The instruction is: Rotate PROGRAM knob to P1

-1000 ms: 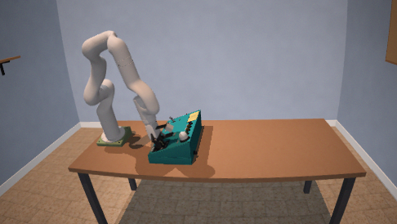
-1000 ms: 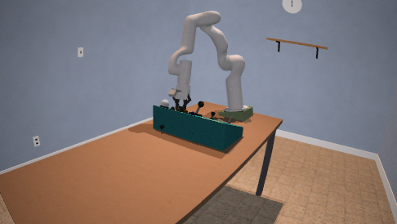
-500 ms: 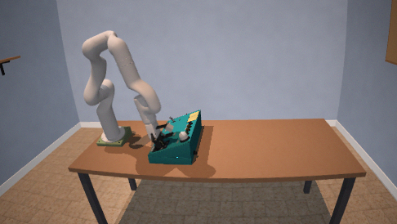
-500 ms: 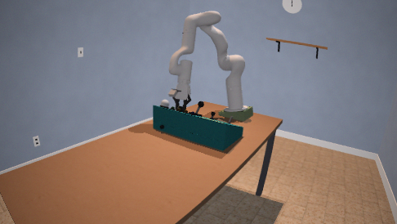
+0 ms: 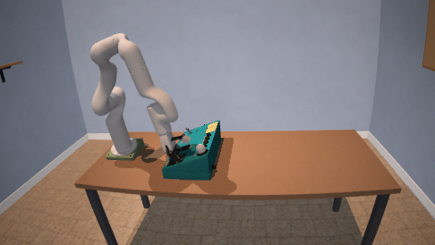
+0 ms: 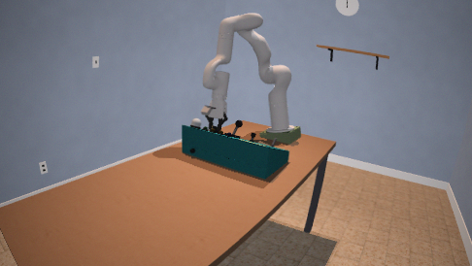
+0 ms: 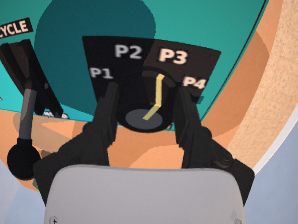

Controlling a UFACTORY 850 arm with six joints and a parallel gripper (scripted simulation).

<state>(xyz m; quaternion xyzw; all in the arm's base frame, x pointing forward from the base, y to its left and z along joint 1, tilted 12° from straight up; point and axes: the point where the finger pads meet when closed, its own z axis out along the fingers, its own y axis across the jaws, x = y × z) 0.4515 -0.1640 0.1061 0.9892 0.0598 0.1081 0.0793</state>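
Now: hand 12 cm to the right of the cycle lever, 3 cm past it and 1 cm below it. Round my hand: teal console 18 cm to the left, 3 cm below, 2 cm ahead; then mode knob 24 cm to the left, 2 cm behind; then program knob 1 cm ahead.
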